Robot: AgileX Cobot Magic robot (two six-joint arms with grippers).
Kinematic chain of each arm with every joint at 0, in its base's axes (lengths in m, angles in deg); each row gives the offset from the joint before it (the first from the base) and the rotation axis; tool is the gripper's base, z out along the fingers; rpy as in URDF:
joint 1: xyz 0 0 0.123 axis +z
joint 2: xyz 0 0 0 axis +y
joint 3: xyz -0.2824 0 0.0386 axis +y
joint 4: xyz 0.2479 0 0.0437 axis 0.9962 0 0.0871
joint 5: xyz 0 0 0 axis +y
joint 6: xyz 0.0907 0 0.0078 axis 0.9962 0 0.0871
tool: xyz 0 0 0 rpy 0 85 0
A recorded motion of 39 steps. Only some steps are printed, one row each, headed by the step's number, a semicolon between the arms.
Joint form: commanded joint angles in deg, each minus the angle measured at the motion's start. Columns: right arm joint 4, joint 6, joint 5, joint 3, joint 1, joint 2; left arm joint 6, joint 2, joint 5, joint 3, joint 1, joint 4.
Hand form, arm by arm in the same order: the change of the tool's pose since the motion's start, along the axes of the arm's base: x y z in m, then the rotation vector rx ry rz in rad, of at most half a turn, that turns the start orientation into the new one. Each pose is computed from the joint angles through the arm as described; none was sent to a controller.
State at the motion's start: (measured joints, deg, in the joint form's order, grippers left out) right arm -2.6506 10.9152 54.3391 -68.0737 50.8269 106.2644; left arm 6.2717 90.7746 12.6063 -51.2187 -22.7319 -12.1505
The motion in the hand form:
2: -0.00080 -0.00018 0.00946 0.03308 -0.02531 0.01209; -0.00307 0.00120 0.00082 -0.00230 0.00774 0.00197
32: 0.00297 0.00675 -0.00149 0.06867 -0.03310 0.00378; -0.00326 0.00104 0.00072 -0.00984 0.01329 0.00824
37: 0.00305 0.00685 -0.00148 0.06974 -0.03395 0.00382; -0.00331 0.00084 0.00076 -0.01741 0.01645 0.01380
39: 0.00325 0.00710 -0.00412 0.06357 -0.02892 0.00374; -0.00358 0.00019 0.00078 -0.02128 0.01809 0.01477
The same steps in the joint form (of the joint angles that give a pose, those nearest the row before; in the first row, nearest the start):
2: 0.11 -0.67 -0.88 0.12 0.05 -1.66; -0.09 -0.67 0.55 0.48 0.03 -0.20
32: 1.17 -0.67 -4.65 0.12 0.06 0.26; -0.23 -0.67 0.67 0.48 0.03 -0.70
37: 1.17 -0.67 -4.73 0.12 0.06 0.26; -0.23 -0.67 0.67 0.48 0.03 -1.27
39: 1.17 -0.67 -4.70 0.12 0.06 0.69; -0.22 -0.67 0.67 0.48 -0.08 -1.56

